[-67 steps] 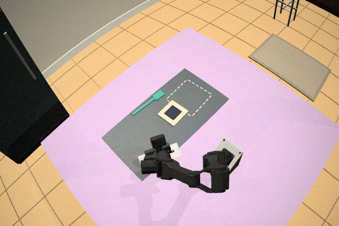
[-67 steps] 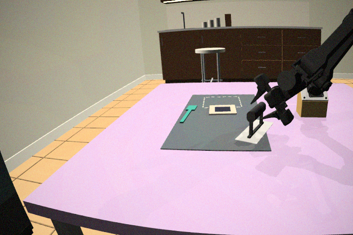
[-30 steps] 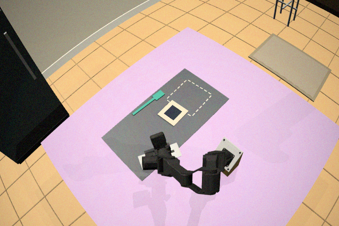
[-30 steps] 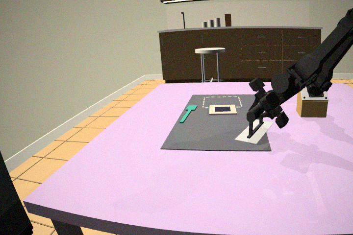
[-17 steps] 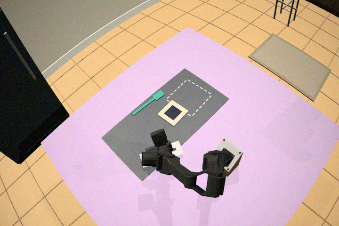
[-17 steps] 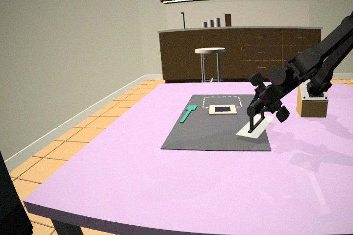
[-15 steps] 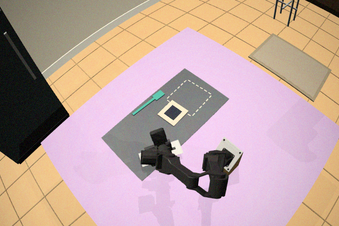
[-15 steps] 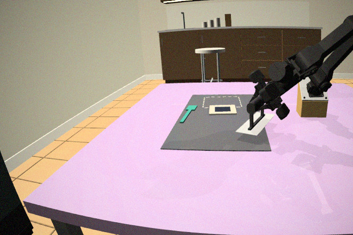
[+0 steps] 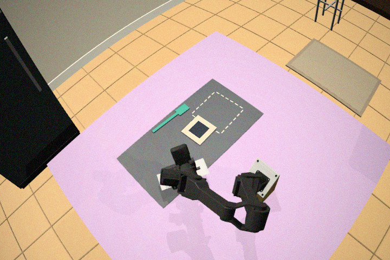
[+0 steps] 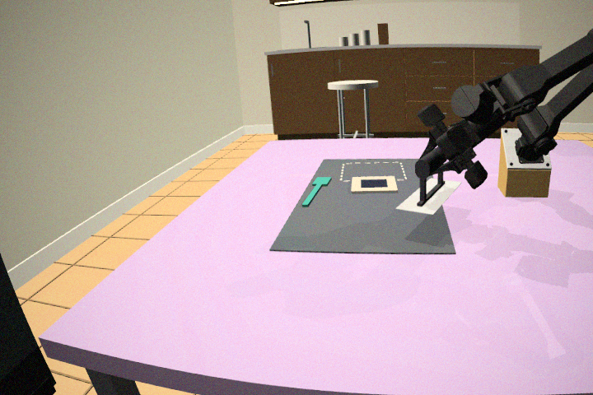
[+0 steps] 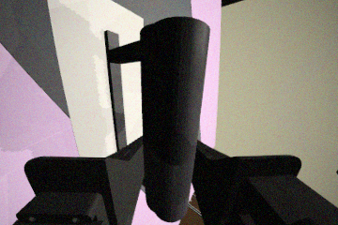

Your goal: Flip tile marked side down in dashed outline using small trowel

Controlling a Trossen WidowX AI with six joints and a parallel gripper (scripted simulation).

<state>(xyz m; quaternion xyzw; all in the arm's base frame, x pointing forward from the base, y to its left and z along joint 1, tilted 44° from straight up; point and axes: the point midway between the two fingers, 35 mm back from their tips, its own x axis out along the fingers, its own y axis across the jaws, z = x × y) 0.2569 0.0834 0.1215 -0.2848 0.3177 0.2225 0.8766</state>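
Right now my gripper tip is 14 cm to the left of the grey mat, 12 cm short of it and 12 cm above it. Also, from my gripper tip: teal trowel 26 cm ahead, 17 cm to the right, 10 cm below; tile 19 cm to the right, 11 cm ahead, 10 cm below.
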